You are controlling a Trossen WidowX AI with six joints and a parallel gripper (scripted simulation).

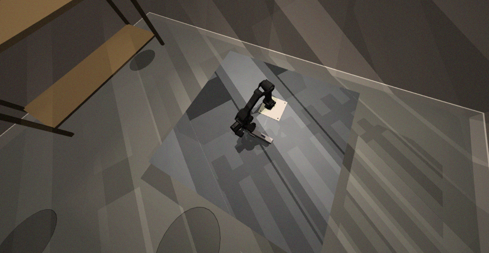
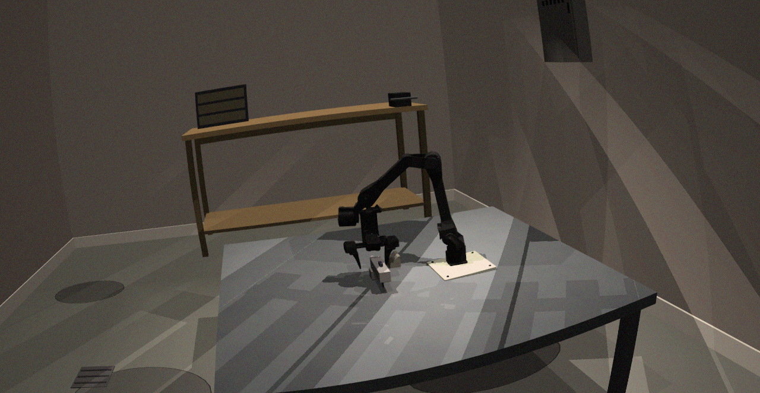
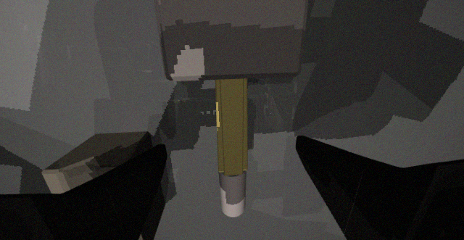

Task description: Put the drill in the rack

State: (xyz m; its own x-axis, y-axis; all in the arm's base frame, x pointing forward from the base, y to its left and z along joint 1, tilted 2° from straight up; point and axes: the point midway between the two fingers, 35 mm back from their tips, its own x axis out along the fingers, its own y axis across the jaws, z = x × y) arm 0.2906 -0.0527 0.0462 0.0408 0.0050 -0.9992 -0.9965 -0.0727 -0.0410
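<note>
Right now my gripper tip is 1 cm past the drill, 4 cm to the right of it and 4 cm below it. The rest, counted from my gripper tip: rack (8 cm behind, 3 cm to the right, 1 cm above); then dark key (1 cm behind, 17 cm to the left, 4 cm above).
</note>
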